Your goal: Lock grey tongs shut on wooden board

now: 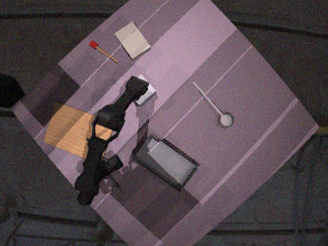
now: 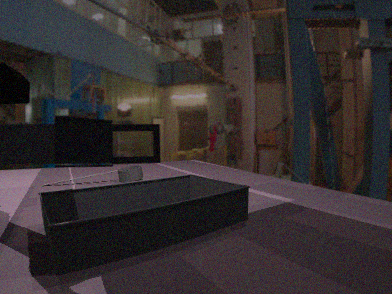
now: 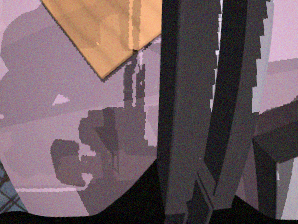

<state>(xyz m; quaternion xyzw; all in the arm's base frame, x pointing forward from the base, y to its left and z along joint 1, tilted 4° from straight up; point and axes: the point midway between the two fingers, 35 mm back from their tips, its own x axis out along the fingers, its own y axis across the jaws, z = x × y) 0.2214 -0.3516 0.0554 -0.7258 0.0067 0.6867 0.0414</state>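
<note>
The wooden board is 250 mm behind my gripper tip, 70 mm to the right of it and 100 mm below it. The rest, counted from my gripper tip: roasting tin 160 mm ahead, 230 mm to the left, 80 mm below; pale flat block 480 mm behind, 470 mm to the left, 90 mm below.
</note>
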